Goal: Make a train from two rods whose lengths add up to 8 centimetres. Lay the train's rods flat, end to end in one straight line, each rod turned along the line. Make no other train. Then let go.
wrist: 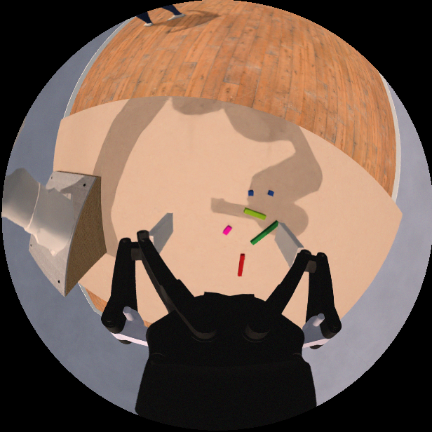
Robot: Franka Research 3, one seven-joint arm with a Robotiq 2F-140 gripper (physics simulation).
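My gripper [225, 227] is open and stands above the table, with nothing between its fingers. Below it lie loose rods, apart from one another. A short magenta rod [227, 230] lies near the middle. A lime rod [255, 214] lies up and to the right of it. A longer dark green rod [264, 233] lies slanted below the lime one, its upper end beside the right finger in the picture. A red rod [241, 265] lies nearer the gripper body. Two small blue blocks [251, 193] [270, 193] lie beyond the lime rod, with a gap between them.
The pale table [150, 150] carries the arm's shadow. The robot's base plate [84, 225] and white base stand at the left. The table's far edge curves across the upper part, with the wooden floor [240, 65] beyond. A person's legs show at the top.
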